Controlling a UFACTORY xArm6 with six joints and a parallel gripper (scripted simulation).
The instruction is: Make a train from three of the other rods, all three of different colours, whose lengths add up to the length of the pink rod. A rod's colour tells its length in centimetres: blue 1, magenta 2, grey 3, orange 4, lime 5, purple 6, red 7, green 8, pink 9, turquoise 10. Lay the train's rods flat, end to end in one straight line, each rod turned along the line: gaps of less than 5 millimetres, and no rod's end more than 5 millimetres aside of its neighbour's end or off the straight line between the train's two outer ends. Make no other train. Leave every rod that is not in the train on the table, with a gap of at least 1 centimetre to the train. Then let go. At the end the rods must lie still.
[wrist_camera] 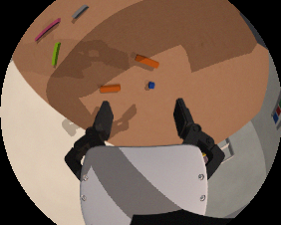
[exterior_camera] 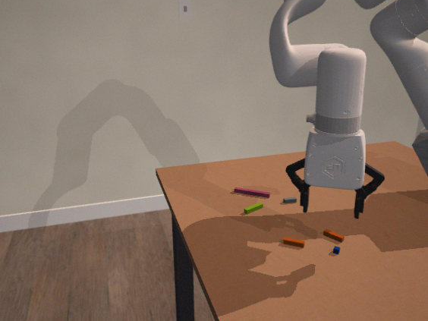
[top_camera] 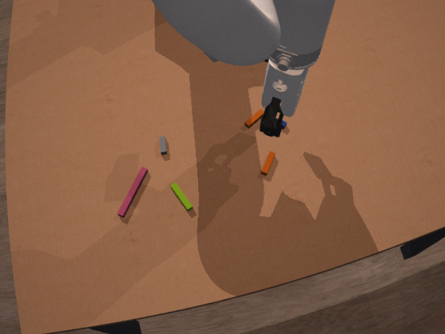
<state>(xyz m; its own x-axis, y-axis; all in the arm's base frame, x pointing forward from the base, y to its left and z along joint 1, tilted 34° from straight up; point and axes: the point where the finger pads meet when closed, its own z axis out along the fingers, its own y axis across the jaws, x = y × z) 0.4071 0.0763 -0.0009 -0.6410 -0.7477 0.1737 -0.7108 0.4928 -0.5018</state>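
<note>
Now: the blue rod 80 mm below my hand, 20 mm to the left of it and 10 mm behind it. From my hand the other things lie so: lime rod (190 mm to the right, 80 mm below, 60 mm ahead); grey rod (180 mm to the right, 80 mm below, 40 mm behind); pink rod (260 mm to the right, 80 mm below, 20 mm ahead).
</note>
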